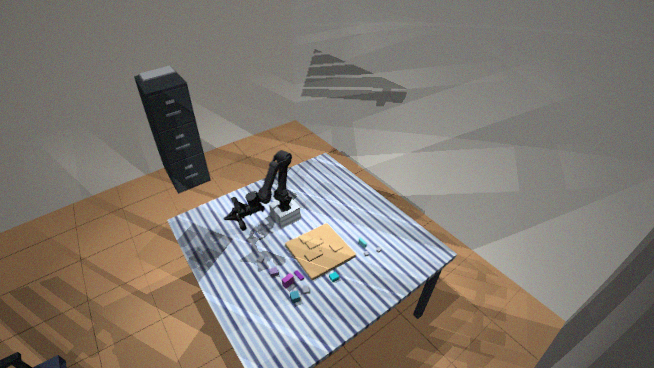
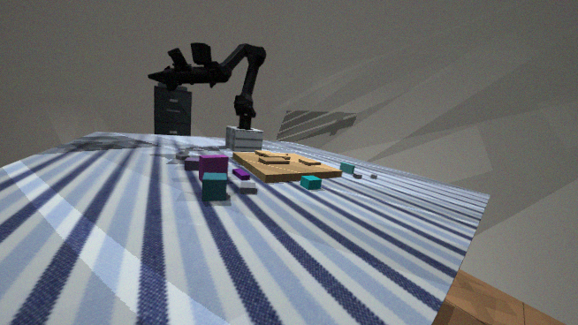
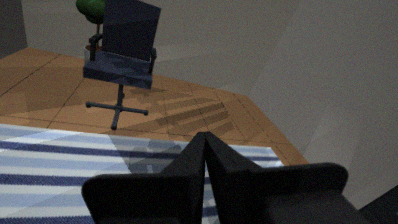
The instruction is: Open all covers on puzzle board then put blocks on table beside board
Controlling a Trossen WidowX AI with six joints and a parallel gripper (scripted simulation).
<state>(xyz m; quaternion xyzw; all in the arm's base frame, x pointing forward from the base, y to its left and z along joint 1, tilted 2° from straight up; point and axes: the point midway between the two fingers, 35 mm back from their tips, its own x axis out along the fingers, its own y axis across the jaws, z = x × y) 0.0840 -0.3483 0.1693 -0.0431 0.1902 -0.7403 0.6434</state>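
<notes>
Now: gripper tip 36 cm short of the magenta block, 19 cm to the right of it and 23 cm above it. The rest, counted from my gripper tip: grey block 45 cm ahead, 25 cm to the left, 25 cm below; teal block 47 cm ahead, 18 cm to the left, 24 cm below.
</notes>
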